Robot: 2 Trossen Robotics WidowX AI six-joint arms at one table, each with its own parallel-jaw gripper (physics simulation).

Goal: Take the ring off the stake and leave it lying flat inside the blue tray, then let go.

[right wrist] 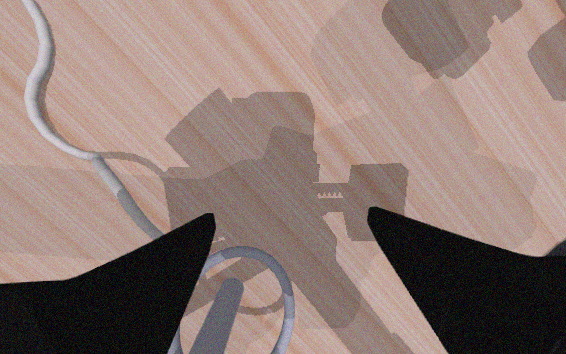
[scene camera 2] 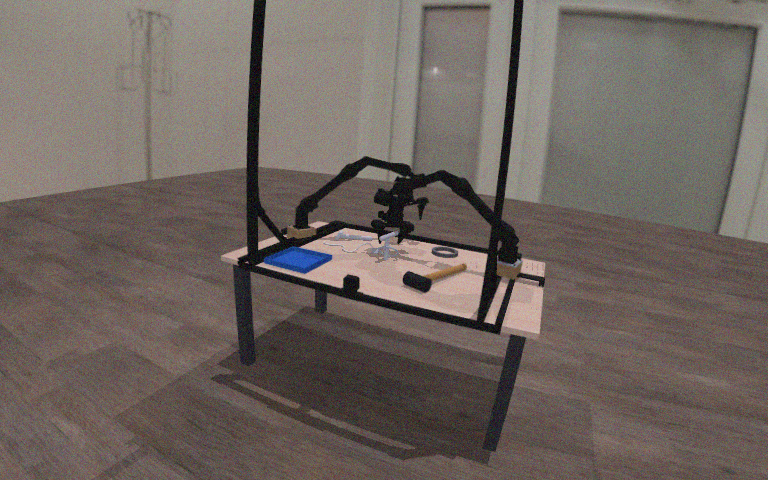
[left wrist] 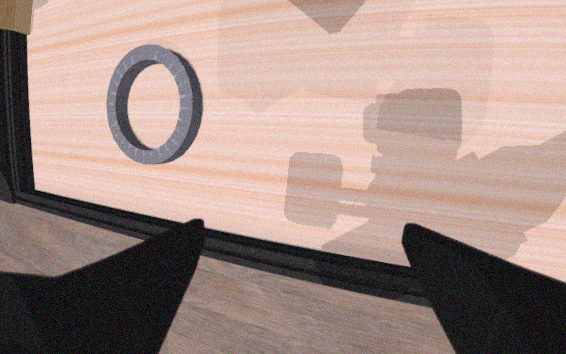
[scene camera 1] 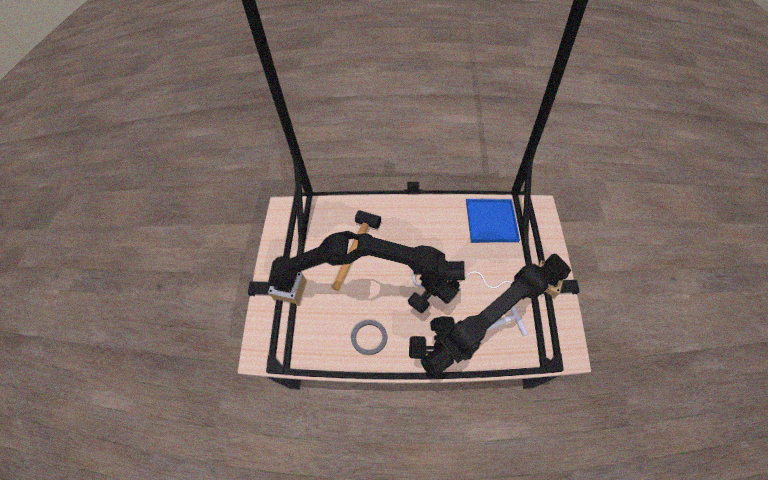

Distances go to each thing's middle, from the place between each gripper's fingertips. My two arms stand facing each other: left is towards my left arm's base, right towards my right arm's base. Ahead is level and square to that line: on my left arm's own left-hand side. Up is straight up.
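My left hand is 52 cm past the blue tray (scene camera 1: 490, 220), and it is also 29 cm to the right of the tray and 9 cm above it.
As for my right hand, the tray is 32 cm behind it. Counted from that same right hand, the tray is also 26 cm to the left and 3 cm below.
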